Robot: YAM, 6 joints.
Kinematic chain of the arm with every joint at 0, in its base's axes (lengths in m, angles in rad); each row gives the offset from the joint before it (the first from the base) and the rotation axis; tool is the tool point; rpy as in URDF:
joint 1: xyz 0 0 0.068 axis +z
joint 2: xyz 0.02 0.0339 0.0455 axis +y
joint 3: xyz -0.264 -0.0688 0 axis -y
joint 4: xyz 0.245 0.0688 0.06 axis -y
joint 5: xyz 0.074 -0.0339 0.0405 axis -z
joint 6: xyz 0.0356 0 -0.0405 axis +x
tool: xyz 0 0 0 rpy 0 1.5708 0
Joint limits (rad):
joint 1: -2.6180..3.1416
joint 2: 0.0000..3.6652
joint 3: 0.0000..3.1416
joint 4: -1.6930..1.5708
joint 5: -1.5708..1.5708
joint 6: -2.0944..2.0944
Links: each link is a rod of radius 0.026 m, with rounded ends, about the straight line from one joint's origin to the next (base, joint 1, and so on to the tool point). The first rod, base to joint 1, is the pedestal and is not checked.
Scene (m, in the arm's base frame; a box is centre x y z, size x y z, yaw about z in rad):
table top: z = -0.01
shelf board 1: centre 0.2 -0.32 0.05 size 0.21 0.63 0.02 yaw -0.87
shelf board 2: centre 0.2 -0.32 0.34 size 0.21 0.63 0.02 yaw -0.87
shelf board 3: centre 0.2 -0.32 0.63 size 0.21 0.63 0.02 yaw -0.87
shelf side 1: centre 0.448 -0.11 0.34 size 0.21 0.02 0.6 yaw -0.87
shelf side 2: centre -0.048 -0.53 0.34 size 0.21 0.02 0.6 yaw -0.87
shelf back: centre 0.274 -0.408 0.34 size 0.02 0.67 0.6 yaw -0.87
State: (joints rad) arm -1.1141 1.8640 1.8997 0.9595 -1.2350 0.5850
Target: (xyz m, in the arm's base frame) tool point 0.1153 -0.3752 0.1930
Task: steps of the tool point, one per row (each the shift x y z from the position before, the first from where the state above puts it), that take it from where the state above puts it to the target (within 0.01 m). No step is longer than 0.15 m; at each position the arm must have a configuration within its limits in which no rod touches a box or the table.
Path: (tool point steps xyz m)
1: -0.0645 0.0507 0.0183
2: -0.0499 0.0610 -0.0002
3: -0.0335 0.0636 -0.0181
4: -0.0137 -0.0713 -0.0990
5: -0.0230 -0.0261 -0.1105
6: -0.0201 0.0202 -0.1044
7: 0.0271 -0.0528 0.0089
8: 0.0403 -0.0487 0.0000
9: 0.0524 -0.0405 -0.0089

